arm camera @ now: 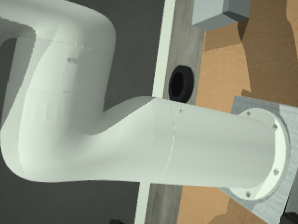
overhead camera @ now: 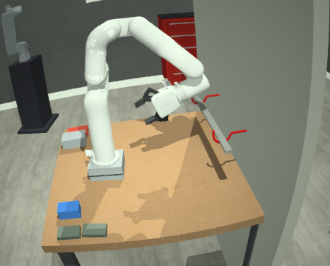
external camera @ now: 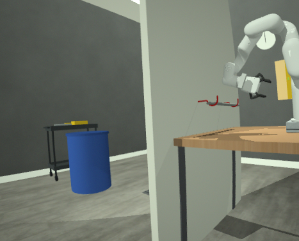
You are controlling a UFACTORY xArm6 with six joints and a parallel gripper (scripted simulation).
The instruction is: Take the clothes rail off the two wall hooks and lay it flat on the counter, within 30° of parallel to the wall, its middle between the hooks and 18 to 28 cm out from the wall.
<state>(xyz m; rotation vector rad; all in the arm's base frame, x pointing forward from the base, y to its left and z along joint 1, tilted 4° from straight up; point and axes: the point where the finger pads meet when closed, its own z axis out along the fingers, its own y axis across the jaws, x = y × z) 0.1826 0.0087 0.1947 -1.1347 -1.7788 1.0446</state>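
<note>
Right now the clothes rail is 27 cm ahead of my hand, 5 cm to the left of it and 7 cm below it. The rest, counted from my hand: wall (39 cm ahead, 10 cm to the left, 17 cm above); grey block (42 cm behind, 21 cm to the left, 23 cm below); blue block (28 cm behind, 32 cm to the right, 23 cm below).
</note>
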